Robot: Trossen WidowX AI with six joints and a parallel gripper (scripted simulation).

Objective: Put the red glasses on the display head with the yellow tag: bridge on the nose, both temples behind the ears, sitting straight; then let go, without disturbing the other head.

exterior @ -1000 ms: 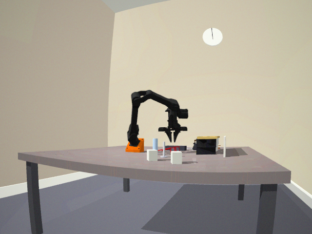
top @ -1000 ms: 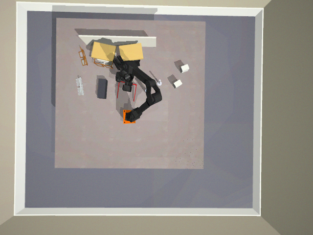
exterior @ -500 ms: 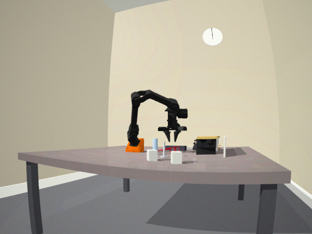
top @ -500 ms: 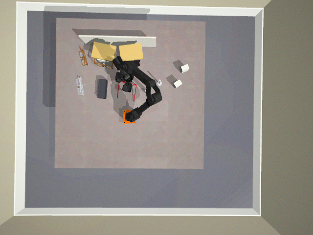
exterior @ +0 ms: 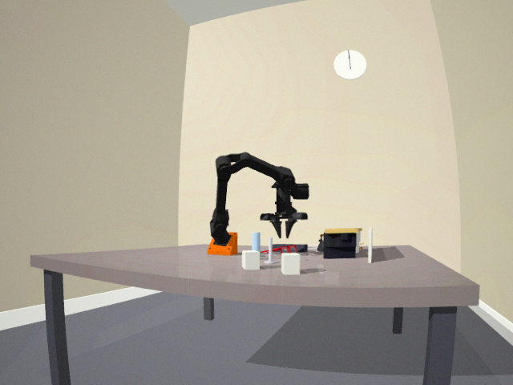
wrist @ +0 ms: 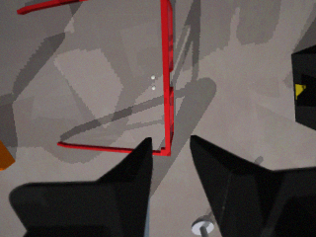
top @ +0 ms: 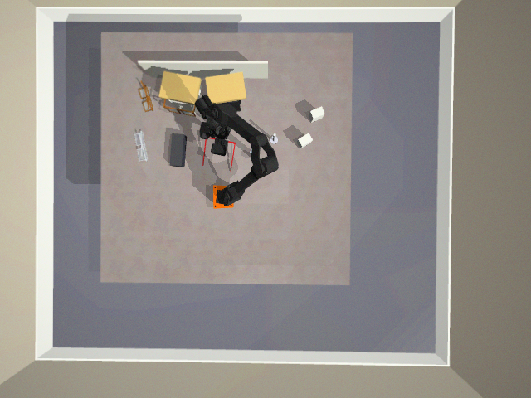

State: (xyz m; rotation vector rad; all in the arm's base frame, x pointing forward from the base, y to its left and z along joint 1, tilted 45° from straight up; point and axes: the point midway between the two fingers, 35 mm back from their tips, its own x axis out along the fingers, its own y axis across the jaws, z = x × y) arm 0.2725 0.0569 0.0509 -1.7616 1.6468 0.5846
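Right now my gripper tip is 14 cm to the left of the pale blue cylinder, 6 cm past it and 2 cm above it. The rest, counted from my gripper tip: dark case: 25 cm to the left, 6 cm below, 6 cm behind; then dark display head: 20 cm ahead, 2 cm below, 1 cm to the left; then thin grey peg: 23 cm to the right, 5 cm below, 4 cm ahead.
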